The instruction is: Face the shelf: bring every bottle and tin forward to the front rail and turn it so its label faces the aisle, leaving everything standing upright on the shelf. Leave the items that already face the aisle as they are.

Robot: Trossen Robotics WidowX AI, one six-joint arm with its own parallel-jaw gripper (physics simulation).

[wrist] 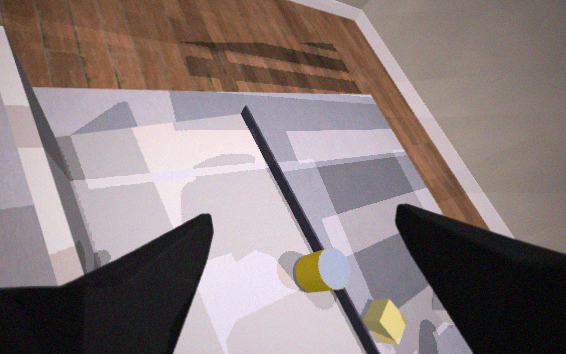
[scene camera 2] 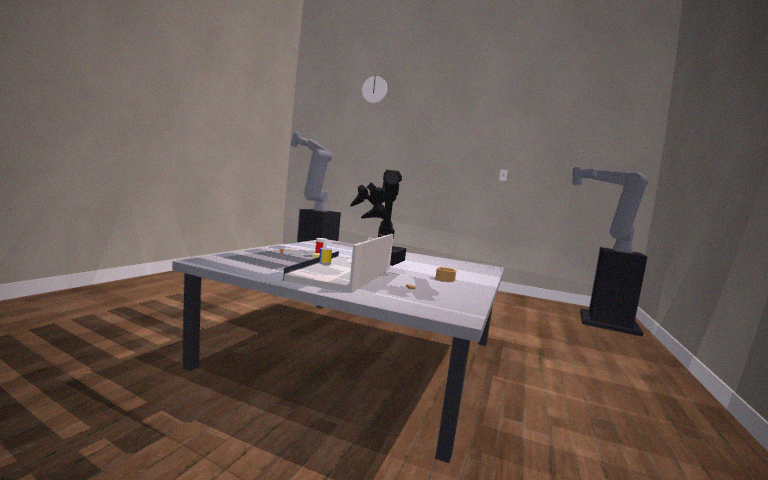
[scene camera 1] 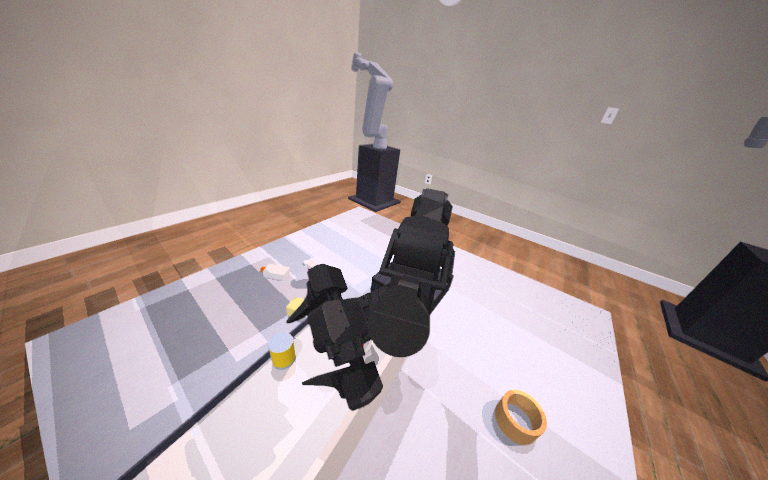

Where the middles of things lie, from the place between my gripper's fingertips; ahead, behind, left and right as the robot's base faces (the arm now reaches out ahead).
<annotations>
My hand is 200 mm above the white back panel (scene camera 1: 338, 450), 80 mm to the right of it and 60 mm past it. Round my hand: yellow block (wrist: 385, 321): 290 mm to the right, 270 mm below, 170 mm behind; yellow tin (scene camera 1: 281, 346): 230 mm below, 170 mm to the right, 50 mm behind; dark front rail (wrist: 314, 242): 270 mm below, 190 mm to the right, 10 mm behind.
</annotations>
